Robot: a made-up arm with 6 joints. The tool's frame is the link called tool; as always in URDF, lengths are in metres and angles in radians. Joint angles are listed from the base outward.
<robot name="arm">
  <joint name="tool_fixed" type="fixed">
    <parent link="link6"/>
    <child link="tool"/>
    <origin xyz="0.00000 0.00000 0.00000"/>
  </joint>
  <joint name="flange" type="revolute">
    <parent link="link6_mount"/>
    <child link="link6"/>
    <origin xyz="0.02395 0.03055 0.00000" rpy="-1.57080 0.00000 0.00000"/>
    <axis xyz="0 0 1"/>
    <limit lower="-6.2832" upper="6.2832"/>
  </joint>
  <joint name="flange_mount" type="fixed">
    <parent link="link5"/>
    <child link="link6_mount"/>
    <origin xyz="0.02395 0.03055 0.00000"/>
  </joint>
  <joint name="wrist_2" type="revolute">
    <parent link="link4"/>
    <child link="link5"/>
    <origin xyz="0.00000 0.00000 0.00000" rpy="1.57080 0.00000 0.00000"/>
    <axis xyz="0 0 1"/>
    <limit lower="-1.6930" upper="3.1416"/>
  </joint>
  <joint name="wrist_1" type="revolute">
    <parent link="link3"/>
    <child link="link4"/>
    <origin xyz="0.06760 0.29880 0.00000" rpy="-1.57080 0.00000 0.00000"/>
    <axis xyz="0 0 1"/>
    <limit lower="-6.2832" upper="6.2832"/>
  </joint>
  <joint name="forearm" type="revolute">
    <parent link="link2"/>
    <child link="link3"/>
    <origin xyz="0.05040 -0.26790 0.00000"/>
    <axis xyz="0 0 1"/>
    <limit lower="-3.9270" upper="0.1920"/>
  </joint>
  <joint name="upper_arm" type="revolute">
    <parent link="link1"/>
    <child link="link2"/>
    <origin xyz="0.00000 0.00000 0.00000" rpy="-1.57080 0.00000 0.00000"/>
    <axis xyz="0 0 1"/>
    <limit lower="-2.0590" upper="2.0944"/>
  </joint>
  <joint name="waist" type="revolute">
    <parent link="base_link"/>
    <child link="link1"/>
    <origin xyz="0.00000 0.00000 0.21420"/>
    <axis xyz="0 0 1"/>
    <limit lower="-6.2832" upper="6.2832"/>
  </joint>
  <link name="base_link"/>
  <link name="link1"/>
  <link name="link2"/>
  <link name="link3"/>
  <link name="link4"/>
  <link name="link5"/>
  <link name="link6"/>
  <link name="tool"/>
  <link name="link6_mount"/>
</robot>
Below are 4 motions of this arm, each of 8 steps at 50 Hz.
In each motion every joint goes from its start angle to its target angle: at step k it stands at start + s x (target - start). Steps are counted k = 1, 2, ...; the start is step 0. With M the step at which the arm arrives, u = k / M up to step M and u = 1 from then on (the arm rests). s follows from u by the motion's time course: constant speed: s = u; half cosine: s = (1 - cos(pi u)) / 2; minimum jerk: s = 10 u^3 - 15 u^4 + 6 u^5.
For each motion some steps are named. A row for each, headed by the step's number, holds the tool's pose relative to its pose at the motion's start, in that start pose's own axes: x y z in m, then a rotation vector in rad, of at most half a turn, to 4 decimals.
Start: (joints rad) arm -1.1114 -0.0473 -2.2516 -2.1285 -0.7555 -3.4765
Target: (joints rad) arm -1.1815 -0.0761 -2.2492 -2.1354 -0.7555 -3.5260
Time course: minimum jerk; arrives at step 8
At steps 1, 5, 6, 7, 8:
1: 0.0002 0.0001 -0.0003 -0.0009 0.0007 -0.0014
5: 0.0089 0.0030 -0.0117 -0.0423 0.0292 -0.0618
6: 0.0109 0.0036 -0.0145 -0.0525 0.0358 -0.0765
7: 0.0119 0.0039 -0.0159 -0.0577 0.0391 -0.0840
8: 0.0121 0.0039 -0.0161 -0.0587 0.0397 -0.0854

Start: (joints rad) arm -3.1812 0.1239 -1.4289 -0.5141 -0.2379 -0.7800
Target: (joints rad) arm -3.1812 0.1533 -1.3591 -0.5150 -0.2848 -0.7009
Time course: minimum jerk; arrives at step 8
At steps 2, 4, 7, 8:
2: -0.0011 -0.0035 0.0010 0.0064 0.0005 0.0093
4: -0.0051 -0.0171 0.0046 0.0308 0.0021 0.0451
7: -0.0099 -0.0338 0.0083 0.0606 0.0028 0.0893
8: -0.0100 -0.0343 0.0084 0.0616 0.0028 0.0908

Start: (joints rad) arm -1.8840 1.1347 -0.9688 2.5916 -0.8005 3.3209
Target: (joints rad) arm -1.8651 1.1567 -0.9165 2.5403 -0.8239 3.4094
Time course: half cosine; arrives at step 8
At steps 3, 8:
3: -0.0029 -0.0025 0.0040 -0.0128 -0.0252 0.0042
8: -0.0097 -0.0078 0.0127 -0.0439 -0.0800 0.0134

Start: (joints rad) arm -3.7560 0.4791 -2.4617 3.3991 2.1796 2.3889
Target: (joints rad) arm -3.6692 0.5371 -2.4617 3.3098 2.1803 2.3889
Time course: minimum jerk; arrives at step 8
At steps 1, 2, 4, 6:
1: 0.0004 -0.0003 -0.0007 0.0009 -0.0008 0.0013
2: 0.0029 -0.0018 -0.0044 0.0060 -0.0050 0.0086
4: 0.0147 -0.0085 -0.0209 0.0287 -0.0241 0.0423
6: 0.0276 -0.0152 -0.0371 0.0505 -0.0427 0.0776

